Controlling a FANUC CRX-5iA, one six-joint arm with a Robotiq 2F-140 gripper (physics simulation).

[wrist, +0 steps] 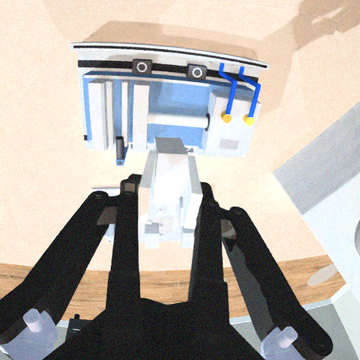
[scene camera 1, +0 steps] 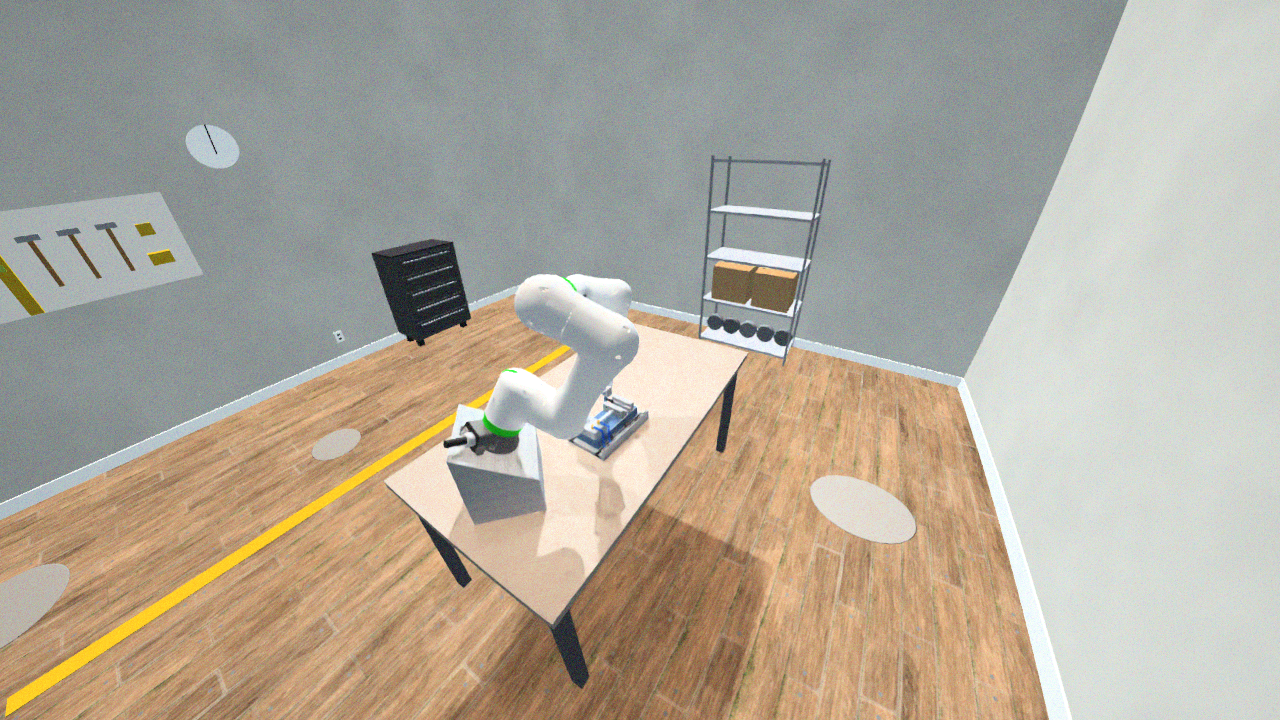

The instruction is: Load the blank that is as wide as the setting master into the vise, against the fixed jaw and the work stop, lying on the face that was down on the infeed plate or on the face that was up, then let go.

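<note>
My gripper is shut on a pale grey blank, held between its two fingers. In the wrist view the far end of the blank overlaps the near edge of the vise; its height above the table is unclear. The vise has a blue bed. Its pale outer jaw is at the left, and another pale jaw is joined to a rod. A small dark stop projects at the near side, between the jaws. In the scene view the arm hides my gripper and the blank.
A pale plate is mostly hidden behind the fingers and blank. A grey block-shaped pedestal stands on the table, at right in the wrist view. Blue hoses rise at the vise's right end.
</note>
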